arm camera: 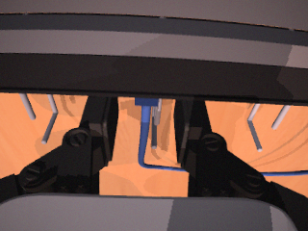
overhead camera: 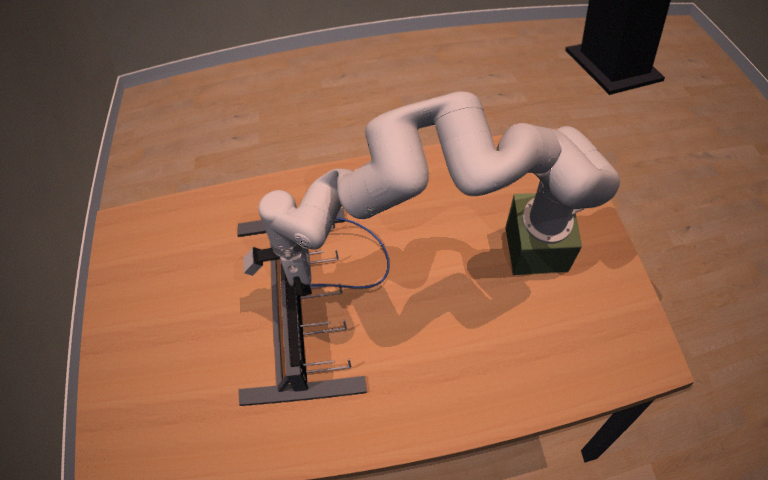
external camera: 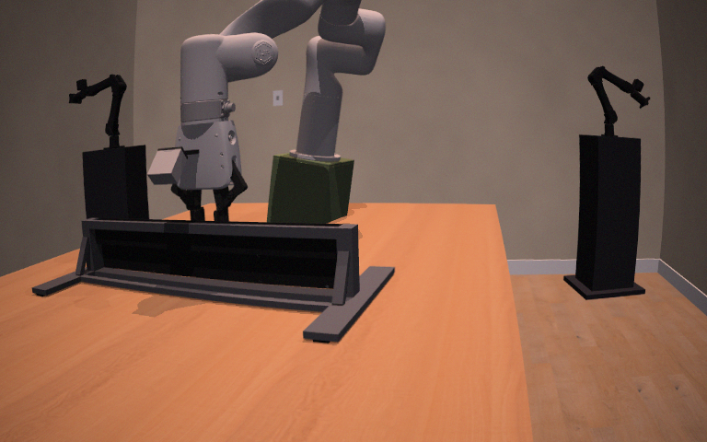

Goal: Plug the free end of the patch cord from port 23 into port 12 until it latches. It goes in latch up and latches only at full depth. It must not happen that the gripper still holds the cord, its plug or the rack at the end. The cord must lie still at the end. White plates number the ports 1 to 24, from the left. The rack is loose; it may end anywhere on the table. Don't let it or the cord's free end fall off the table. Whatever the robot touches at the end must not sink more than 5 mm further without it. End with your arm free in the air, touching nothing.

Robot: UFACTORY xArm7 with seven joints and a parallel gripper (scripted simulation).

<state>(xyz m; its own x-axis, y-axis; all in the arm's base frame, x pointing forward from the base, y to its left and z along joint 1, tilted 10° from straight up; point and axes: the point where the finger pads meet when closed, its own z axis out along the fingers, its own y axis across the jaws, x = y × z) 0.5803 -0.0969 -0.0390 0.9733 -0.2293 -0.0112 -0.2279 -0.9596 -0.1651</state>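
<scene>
My hand is 20 mm short of the cord plug and 20 mm above it.
</scene>
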